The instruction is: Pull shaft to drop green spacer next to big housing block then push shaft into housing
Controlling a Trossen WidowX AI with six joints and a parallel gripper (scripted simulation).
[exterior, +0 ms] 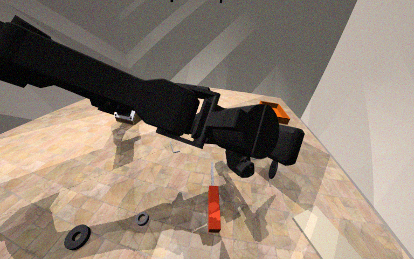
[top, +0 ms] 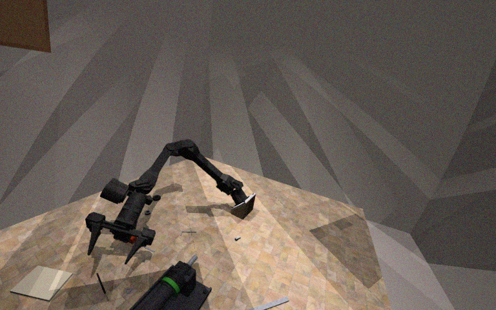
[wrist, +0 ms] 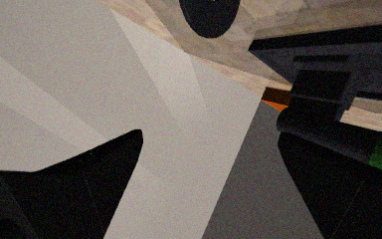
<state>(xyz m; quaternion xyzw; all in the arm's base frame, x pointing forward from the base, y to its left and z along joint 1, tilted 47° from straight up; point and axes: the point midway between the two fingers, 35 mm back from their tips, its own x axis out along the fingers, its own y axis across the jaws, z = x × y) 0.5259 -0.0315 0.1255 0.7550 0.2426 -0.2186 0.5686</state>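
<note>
My gripper tip is 16 cm to the right of the green spacer, 7 cm past it and 4 cm above it. The rest, counted from my gripper tip: red-handled tool 13 cm behind, 11 cm to the right, 11 cm below; pale card 16 cm to the right, 13 cm ahead, 12 cm below; grey shaft 15 cm to the left, 9 cm behind, 4 cm below.
</note>
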